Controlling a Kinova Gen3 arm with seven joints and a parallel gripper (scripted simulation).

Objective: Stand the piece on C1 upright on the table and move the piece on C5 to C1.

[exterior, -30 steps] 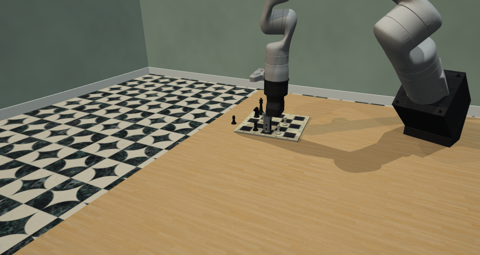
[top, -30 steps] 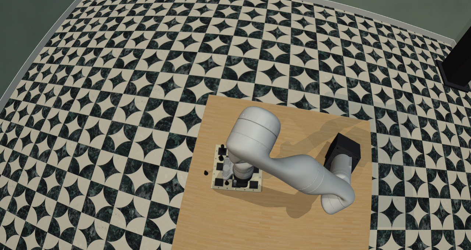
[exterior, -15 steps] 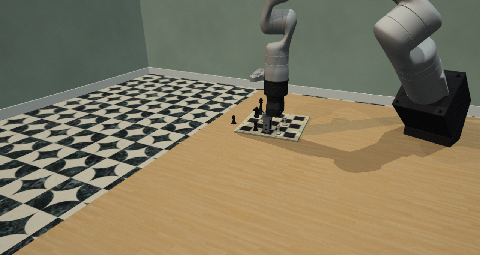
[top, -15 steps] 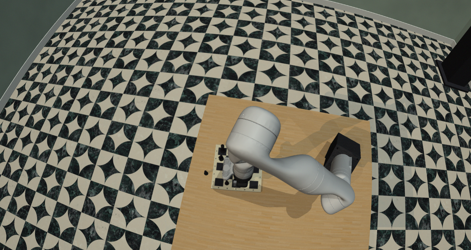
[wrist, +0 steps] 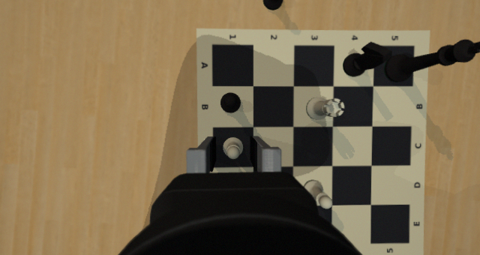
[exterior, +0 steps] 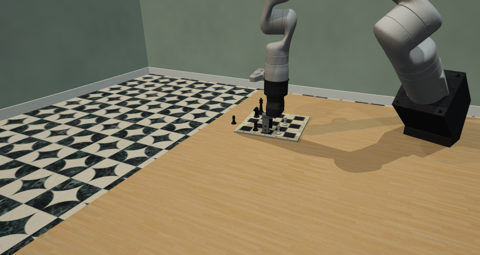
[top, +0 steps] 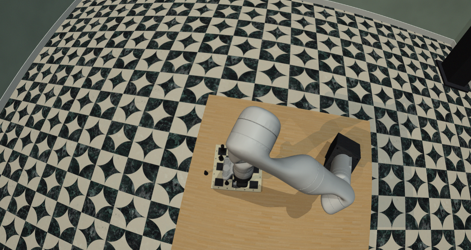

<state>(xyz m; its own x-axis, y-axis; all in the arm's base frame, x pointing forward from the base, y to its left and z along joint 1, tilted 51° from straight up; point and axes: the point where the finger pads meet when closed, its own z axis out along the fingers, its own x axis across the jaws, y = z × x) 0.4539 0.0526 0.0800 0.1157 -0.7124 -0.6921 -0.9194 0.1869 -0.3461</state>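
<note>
The chessboard lies 10 mm ahead of my hand, 80 mm to the right of it and 30 mm below it. From my hand the other things lie so: black knight: 90 mm ahead, 100 mm to the right, 10 mm below; then black king: 90 mm ahead, 150 mm to the right, 10 mm above.
</note>
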